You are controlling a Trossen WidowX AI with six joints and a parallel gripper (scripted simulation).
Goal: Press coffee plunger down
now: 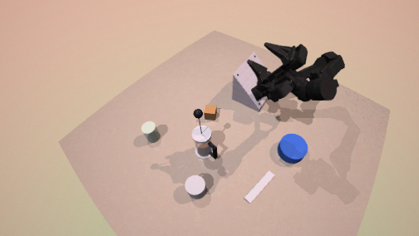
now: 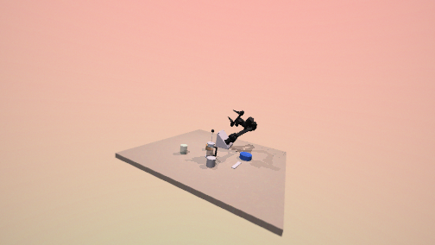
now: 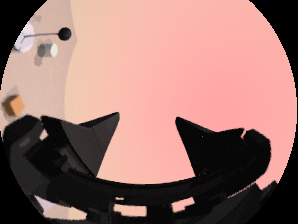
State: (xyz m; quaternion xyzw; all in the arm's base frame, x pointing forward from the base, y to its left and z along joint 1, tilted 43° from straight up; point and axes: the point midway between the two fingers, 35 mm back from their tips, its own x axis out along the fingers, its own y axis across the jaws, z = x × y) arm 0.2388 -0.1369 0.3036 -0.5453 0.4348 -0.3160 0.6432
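Right now my gripper tip is 300 mm above the coffee press, 170 mm short of it and 60 mm to the left of it. Round my gripper tip: white flat strip 420 mm below, 200 mm to the left, 130 mm ahead; then pale green cylinder 390 mm below, 290 mm to the right, 280 mm ahead.
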